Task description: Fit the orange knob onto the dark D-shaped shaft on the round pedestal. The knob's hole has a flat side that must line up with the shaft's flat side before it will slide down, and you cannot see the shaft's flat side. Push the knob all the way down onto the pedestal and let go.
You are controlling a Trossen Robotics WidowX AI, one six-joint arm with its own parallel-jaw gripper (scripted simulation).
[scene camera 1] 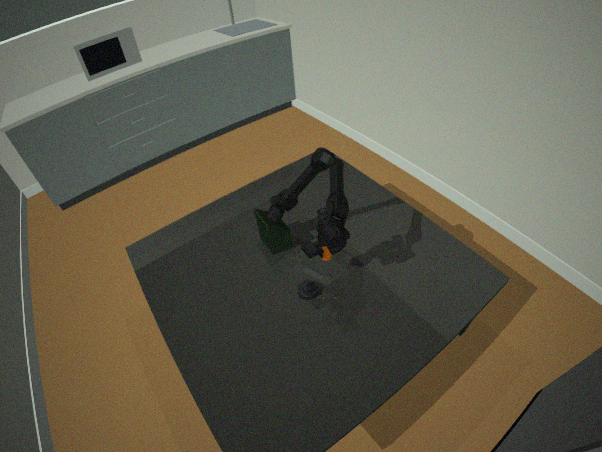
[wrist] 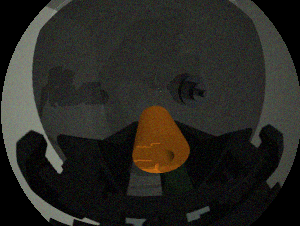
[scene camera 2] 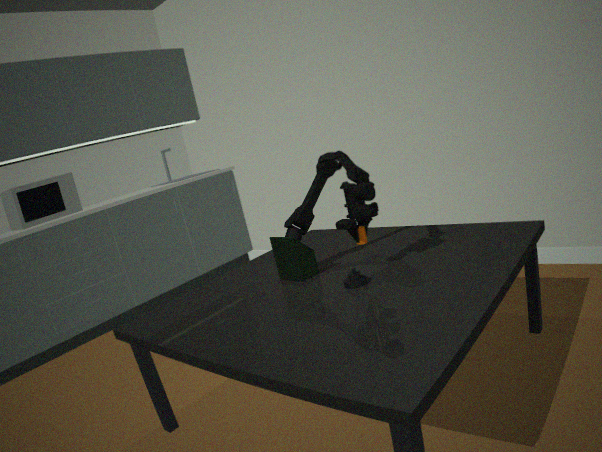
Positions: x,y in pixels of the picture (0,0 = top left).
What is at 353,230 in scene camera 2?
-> My gripper.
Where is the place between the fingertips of my gripper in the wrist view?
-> At 155,124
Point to an orange knob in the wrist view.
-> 160,146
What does my gripper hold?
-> An orange knob.
